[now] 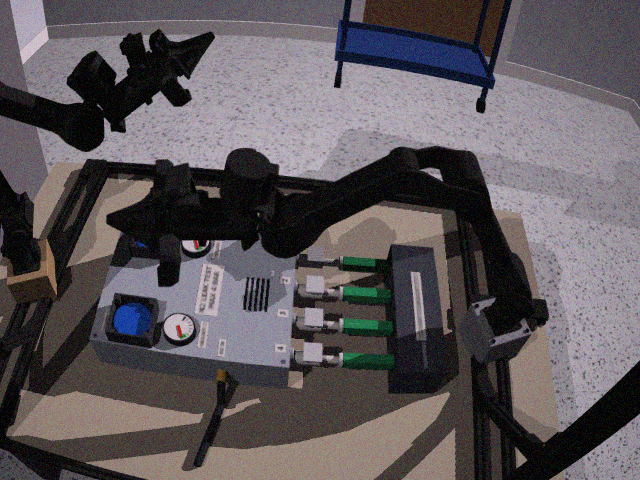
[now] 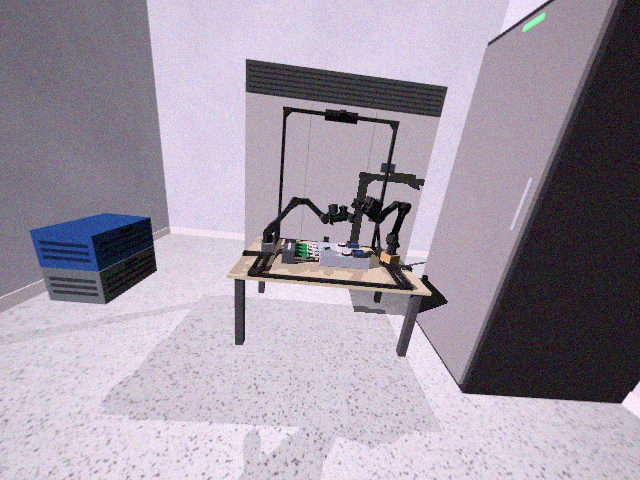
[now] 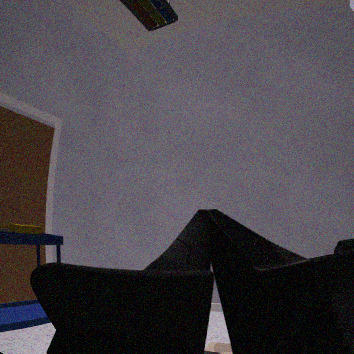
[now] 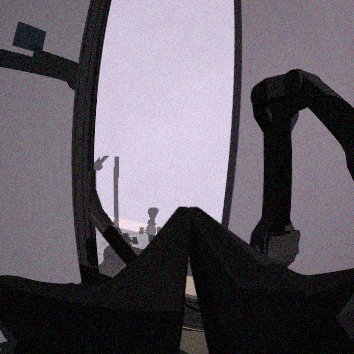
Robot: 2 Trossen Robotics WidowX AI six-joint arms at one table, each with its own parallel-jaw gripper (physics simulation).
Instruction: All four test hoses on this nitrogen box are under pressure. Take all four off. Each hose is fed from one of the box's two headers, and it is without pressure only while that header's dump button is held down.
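Frame: origin at the left arm's base, x left, y back, z up, level; centimetres.
Where they show: left gripper, fingertip midpoint: (image 1: 213,34) (image 2: 353,198) (image 3: 206,218); right gripper, fingertip midpoint: (image 1: 106,219) (image 2: 356,214) (image 4: 186,216); left arm's base, link origin: (image 1: 26,261) (image 2: 390,253); right arm's base, link origin: (image 1: 502,318) (image 2: 267,241).
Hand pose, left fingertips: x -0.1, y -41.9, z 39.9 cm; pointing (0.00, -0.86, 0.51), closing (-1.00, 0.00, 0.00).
Things, the pixels of their centre, and the offset from my left fingertips. "*": a spot on its surface instead.
- dark block, surface spot: (image 1: 405,330) * dx -34.4, dy -23.6, dz -40.3 cm
- brass end, surface spot: (image 1: 221,375) * dx -31.7, dy +7.8, dz -43.4 cm
The grey nitrogen box (image 1: 258,335) (image 2: 336,259) lies on the table. Four green hoses (image 1: 365,264) (image 1: 366,295) (image 1: 366,326) (image 1: 366,360) run in a row from white-topped connectors at its right side to a dark block (image 1: 405,330). The near blue dump button (image 1: 132,319) is uncovered; the far one (image 1: 139,244) is mostly hidden by my right arm. My right gripper (image 1: 109,219) (image 4: 186,216) is shut and empty, pointing left above the box's far-left part. My left gripper (image 1: 212,35) (image 3: 206,218) is shut and empty, raised beyond the far-left of the box.
Two gauges (image 1: 179,328) (image 1: 196,245) sit beside the buttons. A black line with a brass end (image 1: 221,375) leaves the box's near side. A black frame (image 1: 315,183) edges the table. My right arm spans the far side above the hoses. A blue cart (image 1: 413,54) stands beyond.
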